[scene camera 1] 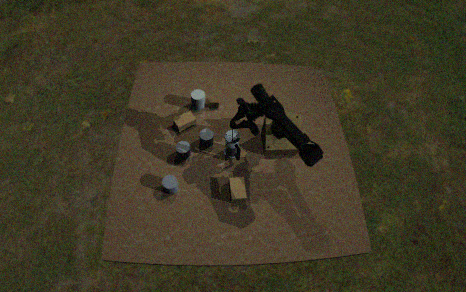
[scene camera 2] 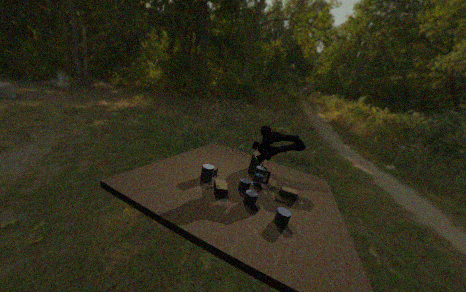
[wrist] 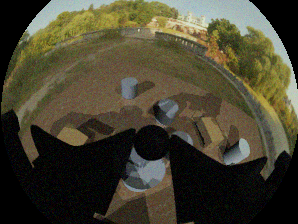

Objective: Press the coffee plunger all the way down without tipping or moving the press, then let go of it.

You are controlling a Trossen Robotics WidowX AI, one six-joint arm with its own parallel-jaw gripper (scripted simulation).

In view: the gripper (wrist: pixel 152 136) and a coffee press (wrist: pixel 145 168).
